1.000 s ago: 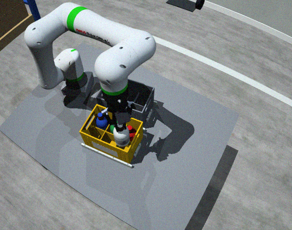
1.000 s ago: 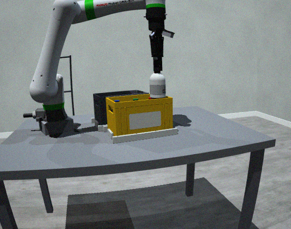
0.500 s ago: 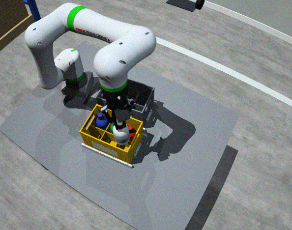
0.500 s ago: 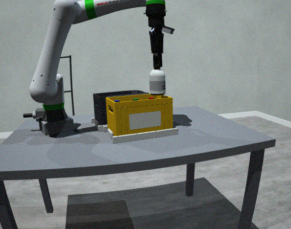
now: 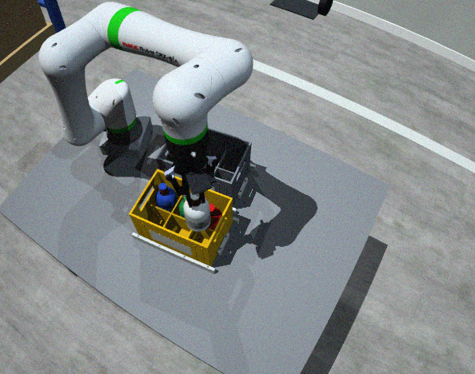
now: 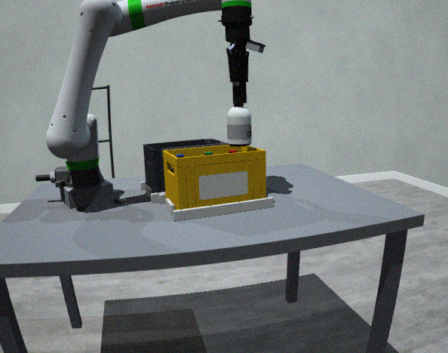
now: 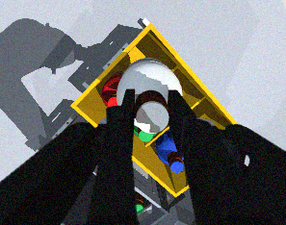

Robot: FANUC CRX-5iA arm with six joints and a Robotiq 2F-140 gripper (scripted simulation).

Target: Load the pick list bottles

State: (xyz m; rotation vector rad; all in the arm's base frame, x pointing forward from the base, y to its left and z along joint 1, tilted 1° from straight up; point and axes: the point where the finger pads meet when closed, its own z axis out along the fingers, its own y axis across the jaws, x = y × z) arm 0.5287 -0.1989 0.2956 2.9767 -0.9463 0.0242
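Now: the white-labelled bottle 8 cm below my hand. The rest, counted from my hand: red bottle: 26 cm below, 7 cm to the left, 1 cm behind; green bottle: 26 cm below, 9 cm behind, 6 cm to the left; yellow crate: 27 cm below, 9 cm behind, 2 cm to the left.
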